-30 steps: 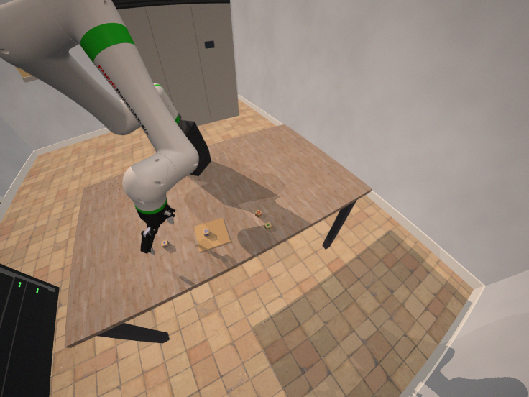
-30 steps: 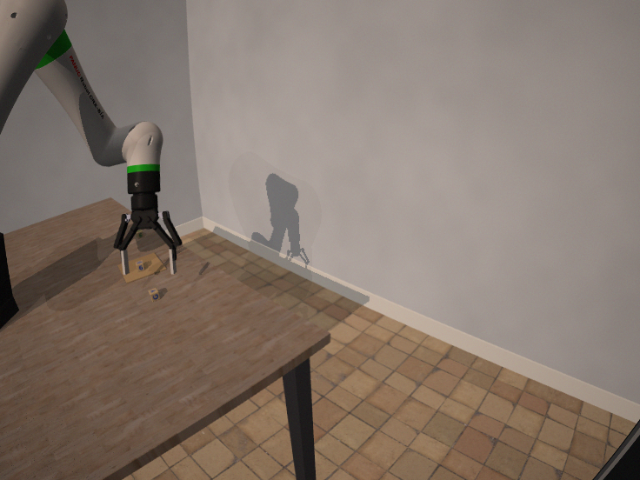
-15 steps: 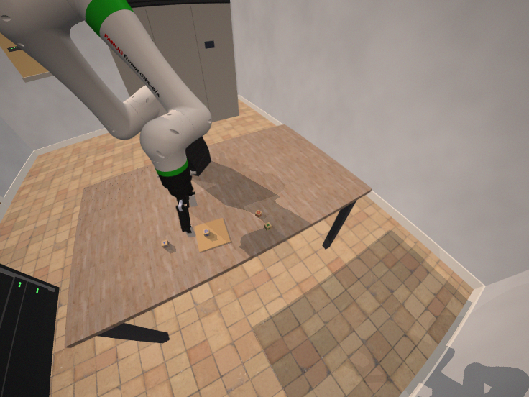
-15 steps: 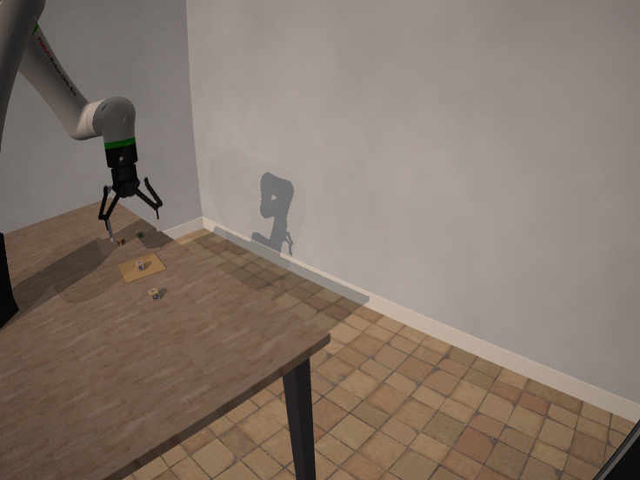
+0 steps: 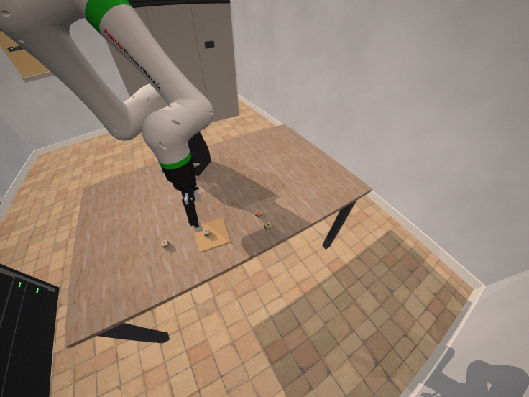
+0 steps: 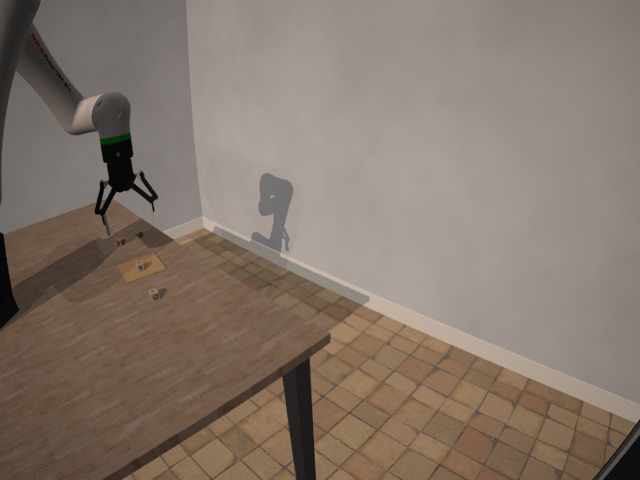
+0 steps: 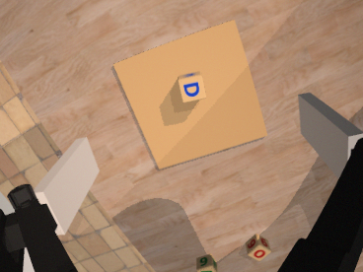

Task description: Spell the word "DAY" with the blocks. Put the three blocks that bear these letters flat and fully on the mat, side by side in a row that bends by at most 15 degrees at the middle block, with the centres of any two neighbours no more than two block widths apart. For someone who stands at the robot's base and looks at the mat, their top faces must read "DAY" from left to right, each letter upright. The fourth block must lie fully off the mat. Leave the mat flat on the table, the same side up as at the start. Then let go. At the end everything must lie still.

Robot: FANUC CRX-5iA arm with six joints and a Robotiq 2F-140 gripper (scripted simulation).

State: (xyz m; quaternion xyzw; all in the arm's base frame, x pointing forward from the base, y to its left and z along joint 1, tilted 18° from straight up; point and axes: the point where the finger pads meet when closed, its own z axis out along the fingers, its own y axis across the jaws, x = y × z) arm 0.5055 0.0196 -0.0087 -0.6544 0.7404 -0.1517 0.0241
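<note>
My hand is 150 mm above the tan mat, 20 mm to the right of it and 10 mm short of it. Round my hand: Y block 190 mm to the right, 140 mm below, 10 mm behind; O block 260 mm to the left, 140 mm below, 10 mm behind.
</note>
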